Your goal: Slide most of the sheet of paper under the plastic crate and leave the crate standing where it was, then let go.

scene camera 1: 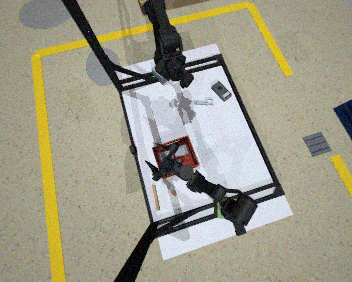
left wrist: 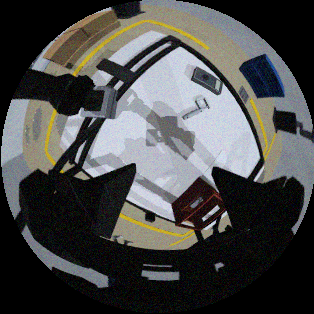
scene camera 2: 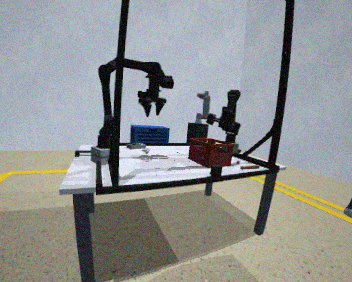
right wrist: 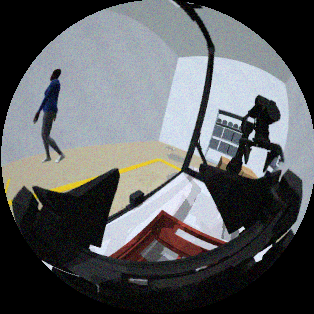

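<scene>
The red plastic crate point(scene camera 1: 194, 151) point(scene camera 2: 215, 154) point(left wrist: 184, 210) point(right wrist: 161, 222) stands upright on the white table, near the table's left edge in scene camera 1. The sheet of paper is hard to tell from the white table; a faint thin line, possibly its edge, shows near the crate in the left wrist view. My left gripper point(scene camera 2: 153, 115) point(left wrist: 175, 168) is open and empty, pointing down high above the table, to the left of the crate in scene camera 2. My right gripper point(scene camera 1: 151, 153) point(right wrist: 159, 169) is open and empty, above the crate at its left side in scene camera 1.
A grey meter point(scene camera 1: 221, 90) point(left wrist: 206, 80) and a silvery tool point(scene camera 1: 202, 102) point(left wrist: 201, 103) lie beyond the crate. A wooden strip point(scene camera 1: 156, 197) point(scene camera 2: 250, 167) lies beside it. A grey block point(scene camera 2: 100, 154) point(left wrist: 105, 102) is near the left arm's base. Black frame bars edge the table.
</scene>
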